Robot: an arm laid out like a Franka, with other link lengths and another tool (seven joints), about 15 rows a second.
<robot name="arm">
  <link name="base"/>
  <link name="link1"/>
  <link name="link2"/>
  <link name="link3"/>
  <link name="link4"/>
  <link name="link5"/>
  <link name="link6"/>
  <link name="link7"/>
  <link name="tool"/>
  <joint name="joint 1" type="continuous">
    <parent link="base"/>
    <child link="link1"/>
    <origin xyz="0 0 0.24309"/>
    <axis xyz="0 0 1"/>
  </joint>
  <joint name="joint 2" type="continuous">
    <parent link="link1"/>
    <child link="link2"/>
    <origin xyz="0 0 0"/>
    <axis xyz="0 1 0"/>
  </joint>
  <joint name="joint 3" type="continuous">
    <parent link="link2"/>
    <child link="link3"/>
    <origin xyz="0 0 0.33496"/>
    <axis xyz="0 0 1"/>
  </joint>
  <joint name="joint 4" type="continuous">
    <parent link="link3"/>
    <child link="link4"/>
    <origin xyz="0.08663 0 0"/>
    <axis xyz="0 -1 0"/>
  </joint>
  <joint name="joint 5" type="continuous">
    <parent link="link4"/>
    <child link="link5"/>
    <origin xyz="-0.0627 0 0.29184"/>
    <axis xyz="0 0 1"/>
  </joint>
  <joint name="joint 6" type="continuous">
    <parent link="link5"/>
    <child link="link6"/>
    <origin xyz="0 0 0"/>
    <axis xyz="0 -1 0"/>
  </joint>
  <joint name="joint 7" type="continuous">
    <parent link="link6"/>
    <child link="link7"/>
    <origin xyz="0.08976 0 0"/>
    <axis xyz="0 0 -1"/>
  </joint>
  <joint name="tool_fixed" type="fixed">
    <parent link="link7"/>
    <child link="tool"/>
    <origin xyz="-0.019 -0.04 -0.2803" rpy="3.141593 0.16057 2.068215"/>
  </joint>
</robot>
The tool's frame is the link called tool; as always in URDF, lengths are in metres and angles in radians. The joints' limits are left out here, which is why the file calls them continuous.
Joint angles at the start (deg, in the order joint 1, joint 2, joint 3, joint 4, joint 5, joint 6, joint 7): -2.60, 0.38, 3.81, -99.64, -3.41, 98.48, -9.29
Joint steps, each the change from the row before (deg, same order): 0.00, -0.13, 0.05, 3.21, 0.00, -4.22, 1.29; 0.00, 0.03, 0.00, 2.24, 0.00, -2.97, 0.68; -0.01, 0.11, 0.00, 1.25, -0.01, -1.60, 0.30; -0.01, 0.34, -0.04, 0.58, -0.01, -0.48, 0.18; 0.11, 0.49, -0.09, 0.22, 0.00, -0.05, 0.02; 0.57, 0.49, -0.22, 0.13, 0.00, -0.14, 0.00; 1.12, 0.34, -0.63, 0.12, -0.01, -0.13, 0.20; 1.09, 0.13, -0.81, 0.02, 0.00, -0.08, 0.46; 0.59, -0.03, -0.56, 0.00, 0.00, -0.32, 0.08; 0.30, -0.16, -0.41, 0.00, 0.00, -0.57, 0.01
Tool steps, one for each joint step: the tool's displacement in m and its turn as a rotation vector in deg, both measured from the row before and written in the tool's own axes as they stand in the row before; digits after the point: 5 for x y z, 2 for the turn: 0.00155, -0.00656, -0.01684, 0.94, 0.51, 1.30; 0.00129, -0.00521, -0.01067, 0.74, 0.45, 0.70; 0.00057, -0.00278, -0.00523, 0.43, 0.27, 0.31; -0.00068, 0.00001, -0.00035, 0.22, 0.15, 0.21; -0.00037, 0.00150, 0.00249, 0.24, 0.21, -0.06; 0.00205, 0.00265, 0.00262, 0.33, 0.27, -0.43; 0.00291, 0.00300, 0.00127, 0.24, 0.14, -0.34; 0.00209, 0.00130, 0.00046, 0.20, 0.06, 0.15; 0.00118, -0.00121, -0.00004, 0.26, 0.14, 0.01; 0.00106, -0.00320, -0.00060, 0.36, 0.23, 0.07
